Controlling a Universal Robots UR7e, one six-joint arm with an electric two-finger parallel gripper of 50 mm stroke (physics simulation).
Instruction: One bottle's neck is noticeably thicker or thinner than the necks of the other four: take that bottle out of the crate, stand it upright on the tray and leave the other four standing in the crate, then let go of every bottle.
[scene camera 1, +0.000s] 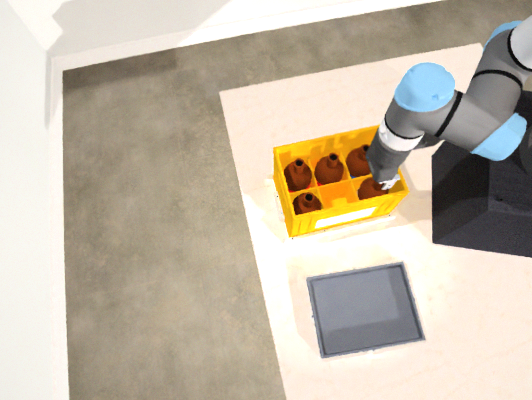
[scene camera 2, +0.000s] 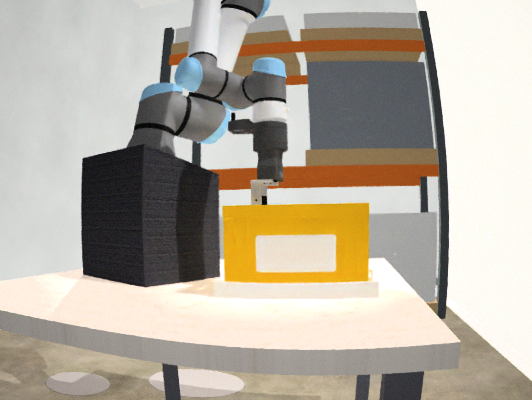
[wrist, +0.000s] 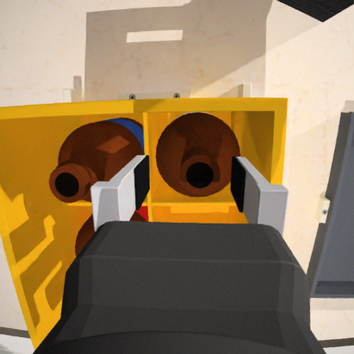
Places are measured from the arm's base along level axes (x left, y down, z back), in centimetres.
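Where they show: gripper, fingertip midpoint: (scene camera 1: 381, 176); arm's base, origin of the base link: (scene camera 2: 148, 165).
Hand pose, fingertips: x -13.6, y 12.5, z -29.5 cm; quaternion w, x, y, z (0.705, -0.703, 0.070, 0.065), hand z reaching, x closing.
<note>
Each offset is from my fingertips to the top centre of the thing. "spot": to the spot under its first point.
The yellow crate @[dx -5.4, dy -0.9, dz -8.5 cm] (scene camera 1: 301, 225) (scene camera 2: 295, 220) (wrist: 210, 105) holds five upright brown bottles. In scene camera 1, a back row has a left bottle @[dx -11.2, dy +0.4, dz -16.1 cm] (scene camera 1: 298, 176), a middle bottle @[dx -9.3, dy +0.4, dz -7.9 cm] (scene camera 1: 328, 172) and a right bottle @[dx -8.2, dy +0.4, dz +0.6 cm] (scene camera 1: 356, 164); a front row has a left bottle @[dx -2.3, dy +0.4, dz -17.8 cm] (scene camera 1: 306, 204) and a right bottle @[dx +0.6, dy +0.4, dz -0.3 cm] (scene camera 1: 369, 190) (wrist: 195, 135), with the front middle compartment empty. My gripper (scene camera 1: 388, 184) (wrist: 189, 172) is open and empty, its fingers on either side of the front right bottle's neck, apart from it. Which neck differs, I cannot tell. The grey tray @[spot: dx +22.9, dy +16.1, dz -13.9 cm] (scene camera 1: 360, 300) (wrist: 340, 245) bears no bottle.
The black robot pedestal (scene camera 1: 462, 200) (scene camera 2: 115, 220) stands beside the crate's right end in scene camera 1. The crate's walls and dividers surround the bottles. A blue-labelled bottle (wrist: 100, 150) stands in the neighbouring compartment, near one finger. A storage rack (scene camera 2: 370, 171) stands behind the table.
</note>
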